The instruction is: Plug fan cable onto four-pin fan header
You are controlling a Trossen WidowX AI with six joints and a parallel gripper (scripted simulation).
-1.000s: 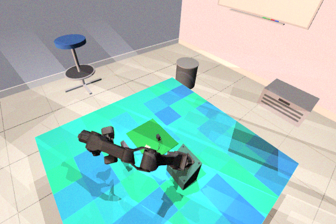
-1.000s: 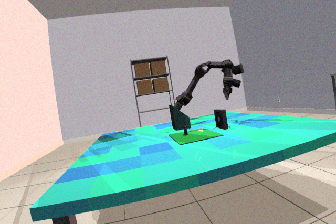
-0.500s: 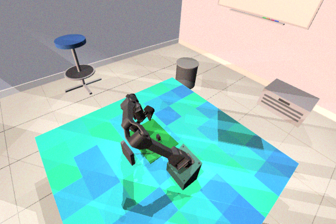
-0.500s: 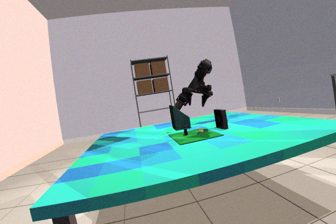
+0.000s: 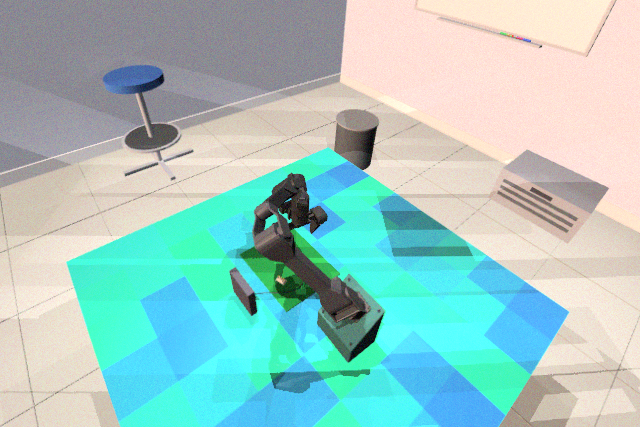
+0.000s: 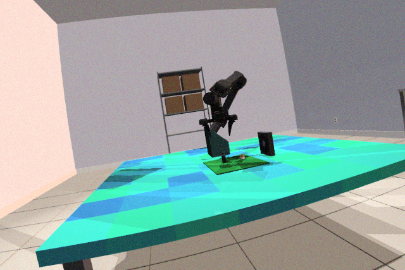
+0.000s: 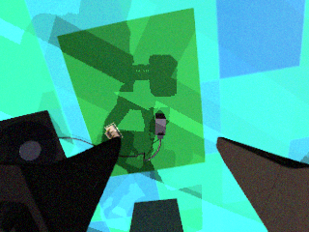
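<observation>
My gripper tip is 2 cm past the dark fan plug and 11 cm above it. Also, from my gripper tip: black fan (5 cm behind, 23 cm to the left, 8 cm below); white four-pin header (4 cm behind, 10 cm to the left, 14 cm below); green board (1 cm ahead, 4 cm to the left, 15 cm below).
</observation>
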